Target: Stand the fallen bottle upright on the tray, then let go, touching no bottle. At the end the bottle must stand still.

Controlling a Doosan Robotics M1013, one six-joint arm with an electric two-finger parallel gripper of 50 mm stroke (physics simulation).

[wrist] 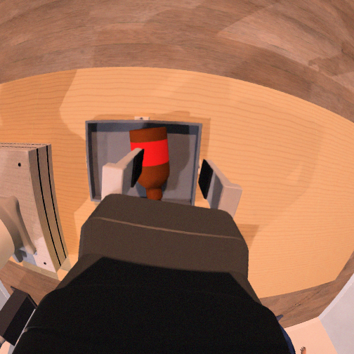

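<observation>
A brown bottle (153,174) with a red label lies on its side in a grey walled tray (111,159). Its flat base points to the tray's far wall and its neck points toward the gripper body, near the tray's near wall. My gripper (171,165) is open and holds nothing. Its left finger covers a little of the bottle's left side in the view, and its right finger shows over the tray's right wall. The bottle's neck end shows right above the gripper body, which hides part of the tray's near wall.
The tray is on a light wooden table (280,165) with a curved far edge. A pale block-like base with dark grooves (25,200) stands at the left, with a pale robot part (7,235) over it. Brown wooden floor lies beyond the table.
</observation>
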